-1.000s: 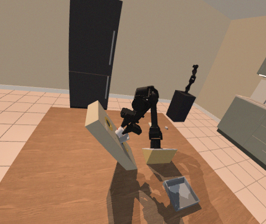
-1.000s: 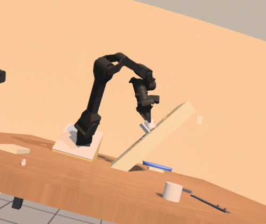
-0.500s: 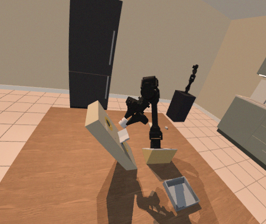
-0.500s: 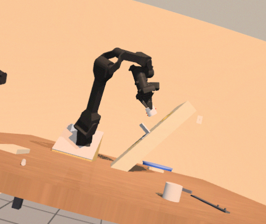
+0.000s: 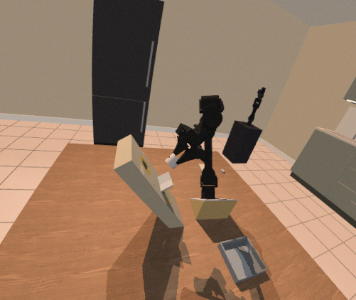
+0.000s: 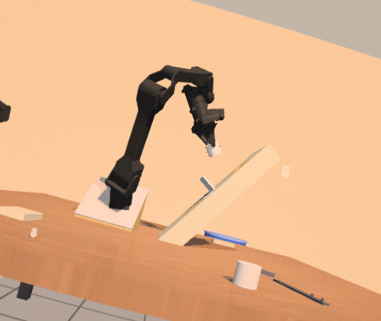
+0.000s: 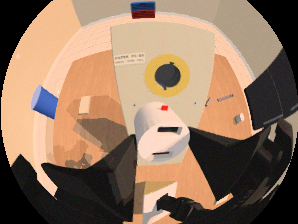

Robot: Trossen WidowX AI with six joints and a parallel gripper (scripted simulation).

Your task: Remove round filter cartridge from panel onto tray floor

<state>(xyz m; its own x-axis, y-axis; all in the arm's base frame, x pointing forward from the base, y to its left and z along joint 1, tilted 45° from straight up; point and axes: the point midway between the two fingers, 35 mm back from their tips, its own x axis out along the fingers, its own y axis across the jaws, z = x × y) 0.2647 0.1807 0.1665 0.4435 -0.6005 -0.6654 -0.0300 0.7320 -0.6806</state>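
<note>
Right now the tray is 32 cm below my gripper tip, 28 cm behind it and 27 cm to the left of it. The rest, counted from my gripper tip: peg (54 cm to the right, 34 cm behind, 32 cm below); then filter cartridge (right at my gripper tip).
</note>
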